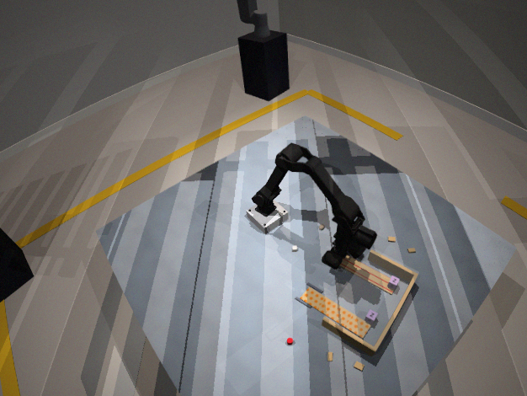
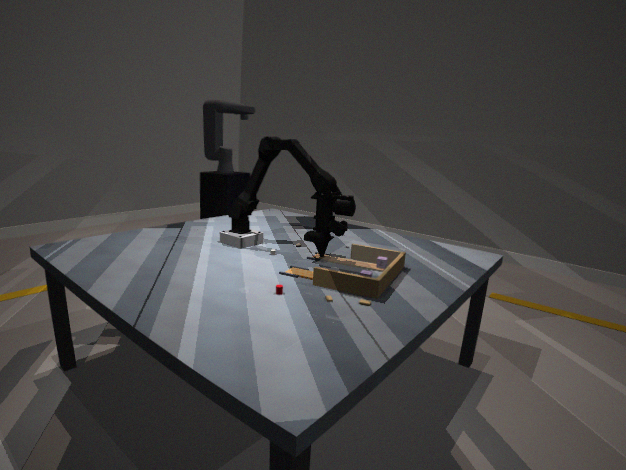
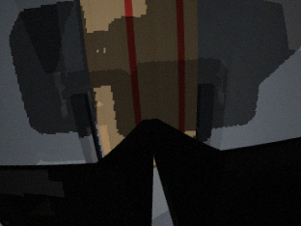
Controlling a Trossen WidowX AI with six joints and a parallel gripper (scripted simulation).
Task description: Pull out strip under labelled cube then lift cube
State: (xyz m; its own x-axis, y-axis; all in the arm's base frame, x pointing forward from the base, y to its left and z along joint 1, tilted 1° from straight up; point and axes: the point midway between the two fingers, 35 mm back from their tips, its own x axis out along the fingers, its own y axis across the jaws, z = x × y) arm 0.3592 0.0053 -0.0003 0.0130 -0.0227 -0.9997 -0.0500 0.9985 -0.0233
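My gripper tip is now 100 mm short of the strip and 10 mm to the right of it. The rest, counted from my gripper tip: red piece 360 mm to the right, 60 mm ahead, 10 mm above.
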